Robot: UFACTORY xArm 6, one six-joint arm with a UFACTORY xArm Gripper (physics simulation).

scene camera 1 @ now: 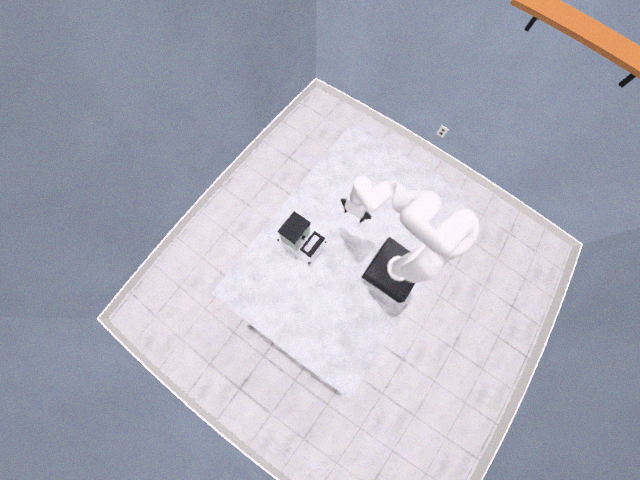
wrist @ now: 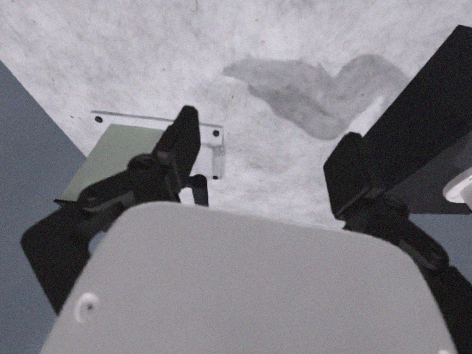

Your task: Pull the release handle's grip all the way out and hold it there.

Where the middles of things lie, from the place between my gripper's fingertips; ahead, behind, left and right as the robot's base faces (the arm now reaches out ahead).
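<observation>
Relative to the base plate [wrist: 208, 162], my hand is 170 mm above it, 170 mm short of it and 220 mm to the right of it.
</observation>
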